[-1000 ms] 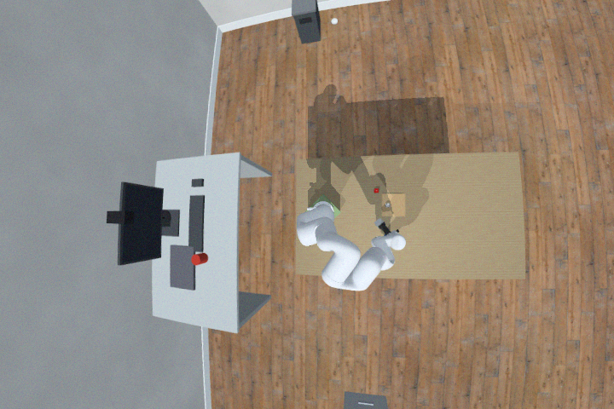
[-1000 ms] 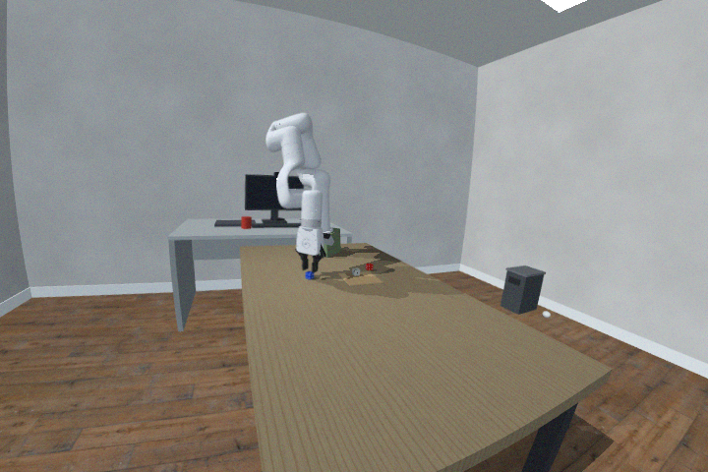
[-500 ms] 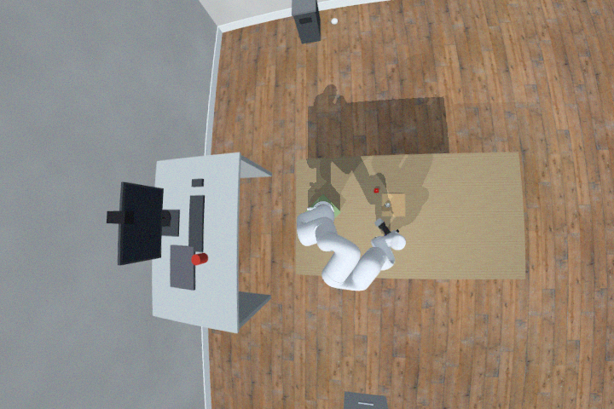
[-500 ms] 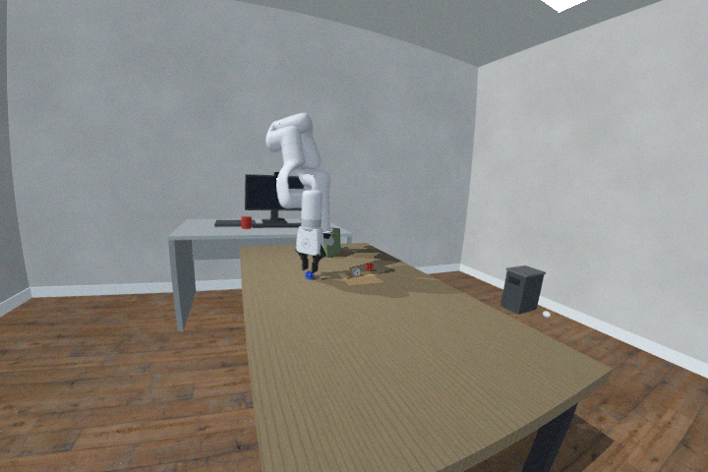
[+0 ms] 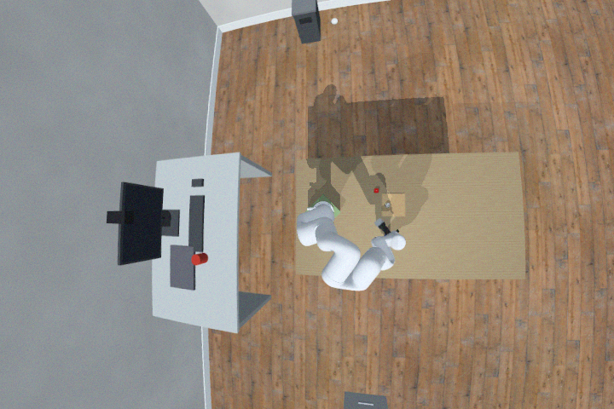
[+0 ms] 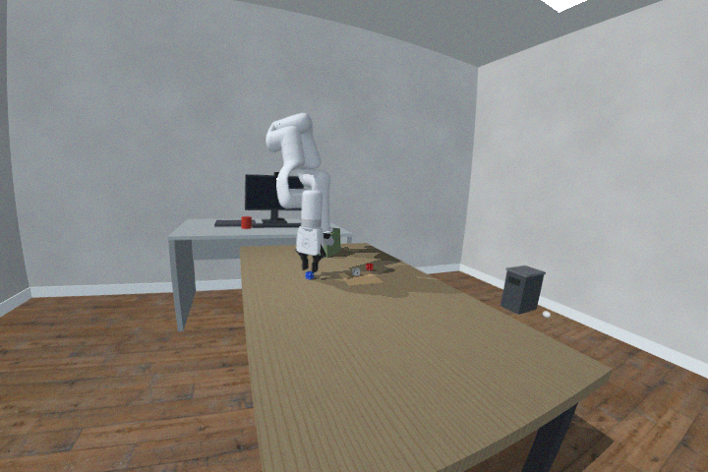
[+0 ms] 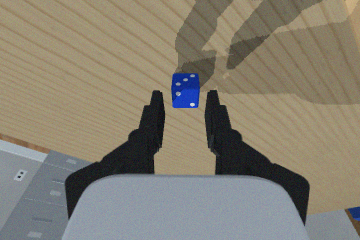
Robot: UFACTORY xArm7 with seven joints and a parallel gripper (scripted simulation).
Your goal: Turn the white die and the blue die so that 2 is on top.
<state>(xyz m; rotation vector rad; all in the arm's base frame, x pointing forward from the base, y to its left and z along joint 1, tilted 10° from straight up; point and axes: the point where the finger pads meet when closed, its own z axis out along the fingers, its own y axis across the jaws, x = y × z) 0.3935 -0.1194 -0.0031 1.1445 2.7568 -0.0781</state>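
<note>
The blue die lies 4 cm below my hand. The rest, counted from my hand: red die 8 cm behind, 28 cm to the left, 4 cm below; then white die 1 cm behind, 19 cm to the left, 3 cm below; then tan mat 3 cm ahead, 20 cm to the left, 5 cm below.
</note>
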